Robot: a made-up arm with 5 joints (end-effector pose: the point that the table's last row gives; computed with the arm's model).
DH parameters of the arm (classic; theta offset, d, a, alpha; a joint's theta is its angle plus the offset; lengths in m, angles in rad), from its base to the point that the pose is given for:
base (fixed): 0 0 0 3.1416
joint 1: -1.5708 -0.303 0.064 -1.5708
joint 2: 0 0.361 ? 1.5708
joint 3: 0 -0.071 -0.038 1.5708
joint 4: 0 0.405 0.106 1.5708
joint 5: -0.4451 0 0.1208 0
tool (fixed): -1.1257 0.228 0 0
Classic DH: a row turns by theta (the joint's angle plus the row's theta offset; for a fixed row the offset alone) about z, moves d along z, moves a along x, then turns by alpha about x.
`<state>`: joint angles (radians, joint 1 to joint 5).
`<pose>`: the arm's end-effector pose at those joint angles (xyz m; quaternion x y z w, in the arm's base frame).
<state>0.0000 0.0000 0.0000 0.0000 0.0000</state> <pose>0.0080 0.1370 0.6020 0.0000 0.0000 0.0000 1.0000</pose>
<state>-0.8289 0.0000 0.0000 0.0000 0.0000</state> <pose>-0.0956 0.0985 0.6020 0.0000 0.0000 0.4027 0.9153</pose>
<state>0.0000 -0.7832 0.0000 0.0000 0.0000</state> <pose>0.0080 0.3267 0.4634 -0.3817 0.0000 0.0000 0.9243</pose>
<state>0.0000 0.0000 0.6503 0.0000 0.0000</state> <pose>0.1872 0.3146 0.6020 0.0000 0.0000 -0.3195 0.9476</pose>
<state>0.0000 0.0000 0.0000 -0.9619 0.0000</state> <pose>0.0080 -0.1420 0.6808 0.4626 0.0000 0.0000 0.8866</pose>
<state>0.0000 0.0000 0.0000 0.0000 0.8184</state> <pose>-0.0881 0.1405 0.6020 0.0000 0.0000 0.3979 0.9174</pose>
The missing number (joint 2, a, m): -0.104
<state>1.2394 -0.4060 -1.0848 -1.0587 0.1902</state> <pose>-0.1312 -0.3612 0.8448 0.4336 0.0807 -0.0741 0.8944</pose>
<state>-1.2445 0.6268 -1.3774 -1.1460 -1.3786</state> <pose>0.5631 0.3543 0.2415 -0.0043 0.6200 0.5802 0.5282</pose>
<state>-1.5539 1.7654 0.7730 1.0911 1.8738</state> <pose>0.0854 0.1384 0.7027 -0.3619 -0.3196 -0.8728 0.0716</pose>
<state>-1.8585 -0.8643 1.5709 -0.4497 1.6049</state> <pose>-0.6711 0.1798 0.2127 -0.0897 -0.4468 0.7727 0.4419</pose>
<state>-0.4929 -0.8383 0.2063 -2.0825 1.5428</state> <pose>-0.1488 -0.1569 0.5987 0.4503 -0.3791 0.6819 0.4342</pose>
